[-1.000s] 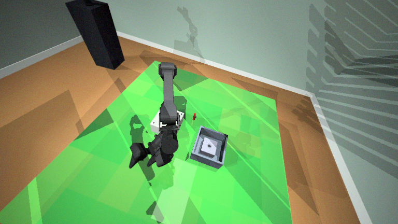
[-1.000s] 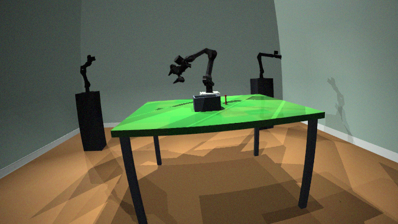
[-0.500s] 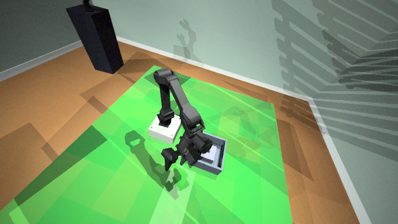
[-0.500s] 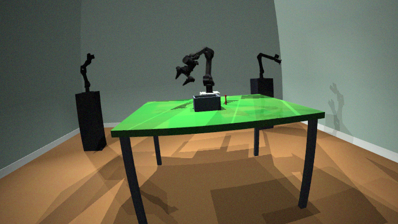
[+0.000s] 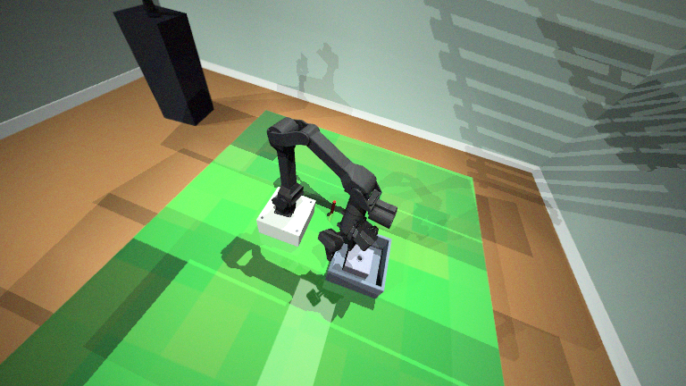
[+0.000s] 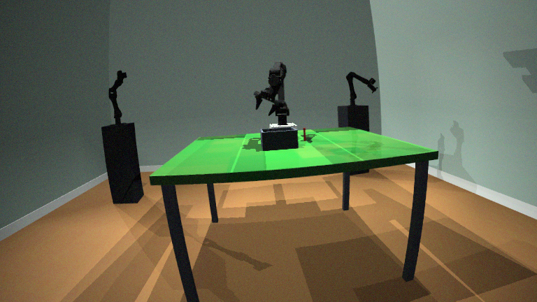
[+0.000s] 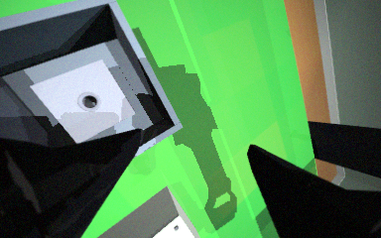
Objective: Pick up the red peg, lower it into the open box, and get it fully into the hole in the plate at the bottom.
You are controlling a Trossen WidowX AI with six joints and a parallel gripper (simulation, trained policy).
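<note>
The red peg lies 26 cm to the left of my gripper tip, 15 cm below it and 6 cm behind it. The rest, counted from my gripper tip: grey box (17 cm below, 9 cm ahead, 7 cm to the left); pale plate (15 cm below, 9 cm ahead, 7 cm to the left).
</note>
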